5 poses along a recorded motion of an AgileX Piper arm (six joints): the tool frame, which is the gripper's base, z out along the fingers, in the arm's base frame.
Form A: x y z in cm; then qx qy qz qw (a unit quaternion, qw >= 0).
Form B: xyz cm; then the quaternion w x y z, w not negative. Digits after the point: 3 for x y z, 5 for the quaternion.
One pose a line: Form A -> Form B
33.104, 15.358, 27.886, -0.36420, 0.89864, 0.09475, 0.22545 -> 33.104, 15.358, 27.886, 0.22545, -0.36420, 0.89864, 0.09475
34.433, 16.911, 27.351, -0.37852, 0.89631, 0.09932, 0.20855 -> 34.433, 16.911, 27.351, 0.20855, -0.37852, 0.89631, 0.09932
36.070, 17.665, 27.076, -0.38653, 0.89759, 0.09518, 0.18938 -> 36.070, 17.665, 27.076, 0.18938, -0.38653, 0.89759, 0.09518
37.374, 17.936, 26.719, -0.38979, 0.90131, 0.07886, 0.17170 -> 37.374, 17.936, 26.719, 0.17170, -0.38979, 0.90131, 0.07886
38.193, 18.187, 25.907, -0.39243, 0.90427, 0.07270, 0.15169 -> 38.193, 18.187, 25.907, 0.15169, -0.39243, 0.90427, 0.07270
